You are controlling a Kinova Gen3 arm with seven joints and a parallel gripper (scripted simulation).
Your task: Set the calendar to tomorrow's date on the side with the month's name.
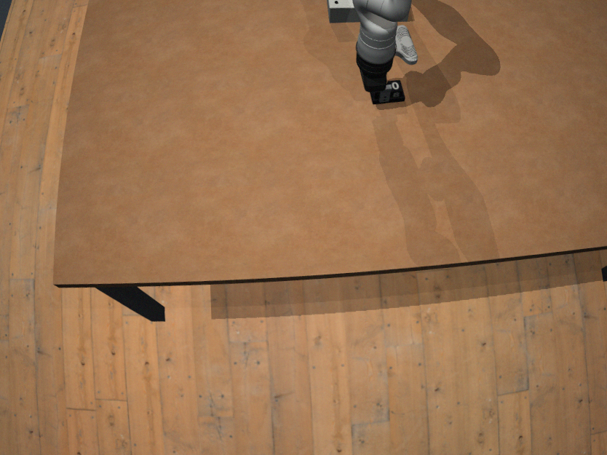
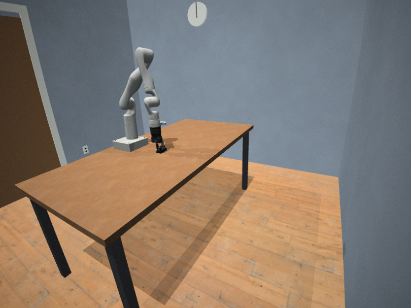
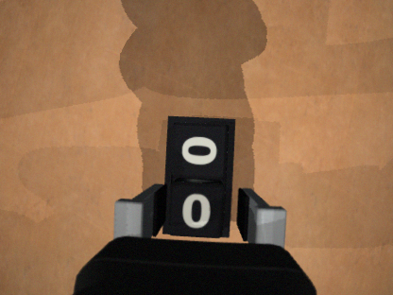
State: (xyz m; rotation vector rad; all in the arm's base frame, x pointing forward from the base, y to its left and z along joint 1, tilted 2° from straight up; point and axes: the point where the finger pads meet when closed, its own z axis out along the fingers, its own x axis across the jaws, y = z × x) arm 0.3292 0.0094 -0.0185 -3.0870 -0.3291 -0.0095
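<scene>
The black tray lies 30 mm below my hand, 10 mm to the left of it and 10 mm behind it.
</scene>
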